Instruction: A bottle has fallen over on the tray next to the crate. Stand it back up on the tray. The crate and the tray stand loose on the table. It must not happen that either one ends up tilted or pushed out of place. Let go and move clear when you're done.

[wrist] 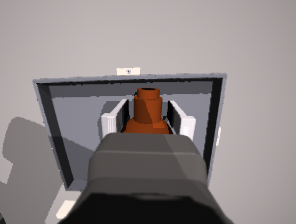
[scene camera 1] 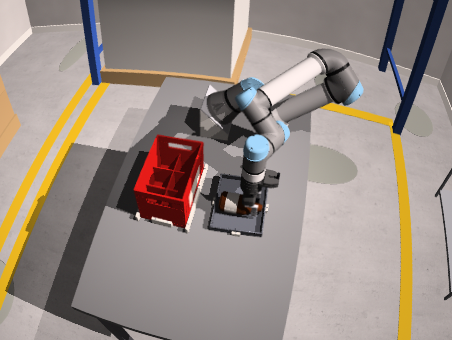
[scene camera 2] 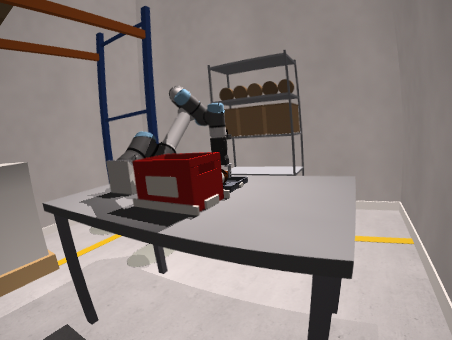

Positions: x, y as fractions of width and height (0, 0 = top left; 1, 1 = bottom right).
Labels:
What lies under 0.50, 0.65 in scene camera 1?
A tray.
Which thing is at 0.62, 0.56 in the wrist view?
My gripper.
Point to a tray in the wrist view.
At 0.24, 0.50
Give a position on a red crate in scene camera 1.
0.36, 0.47

